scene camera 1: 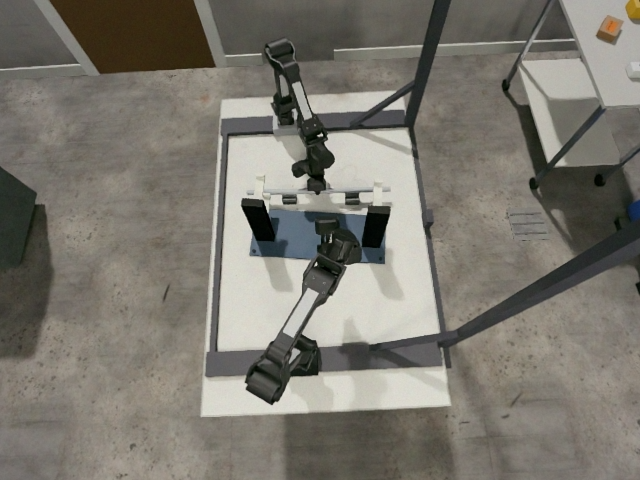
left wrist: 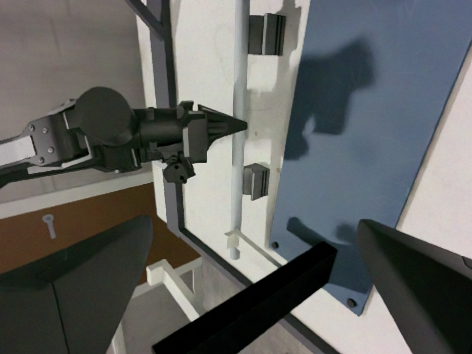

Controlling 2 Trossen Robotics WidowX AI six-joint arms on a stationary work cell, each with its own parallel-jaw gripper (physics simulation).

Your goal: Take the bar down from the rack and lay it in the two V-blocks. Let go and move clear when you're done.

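Where they show: left gripper, fingertip midpoint: (scene camera 1: 325, 235) (left wrist: 254, 228); right gripper, fingertip midpoint: (scene camera 1: 317, 193) (left wrist: 245, 124); left arm's base at its link origin: (scene camera 1: 300, 357); right arm's base at its link origin: (scene camera 1: 285, 118).
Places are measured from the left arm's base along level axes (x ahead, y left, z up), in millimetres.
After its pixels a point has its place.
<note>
The light grey bar (scene camera 1: 361, 190) {x 563, y -233, z -13 mm} (left wrist: 238, 195) {x 570, y 42, z -16 mm} runs sideways in scene camera 1 and overlaps the white arms of the rack (scene camera 1: 258, 219) {x 409, y 110, z 115 mm} (left wrist: 250, 302) {x 413, y 84, z 98 mm} near both ends. The rack has two black uprights. Two dark V-blocks stand beside the bar's line: one V-block (scene camera 1: 289, 198) {x 559, y 25, z -35 mm} (left wrist: 256, 182) {x 554, y 20, z -42 mm} and the other V-block (scene camera 1: 352, 198) {x 547, y -201, z -39 mm} (left wrist: 267, 35) {x 538, y -200, z -38 mm}. The bar's height over them is hard to tell. My right gripper (scene camera 1: 317, 190) {x 570, y -76, z -30 mm} (left wrist: 245, 124) {x 570, y -76, z -30 mm} is shut on the bar near its middle; its fingertips hide part of it. My left gripper (scene camera 1: 326, 224) {x 308, y -96, z 198 mm} (left wrist: 254, 228) {x 308, y -96, z 198 mm} is open, above the blue plate, apart from the bar.
The blue base plate (scene camera 1: 294, 232) {x 437, y 12, z -65 mm} (left wrist: 370, 150) {x 386, y -67, z -65 mm} lies under the rack's uprights on the white table (scene camera 1: 248, 310) {x 167, y 172, z -73 mm}. Dark frame rails border the table, and a slanted frame post (scene camera 1: 426, 62) {x 870, y -452, z 258 mm} rises at the upper right. A white cart (scene camera 1: 563, 131) stands at the right.
</note>
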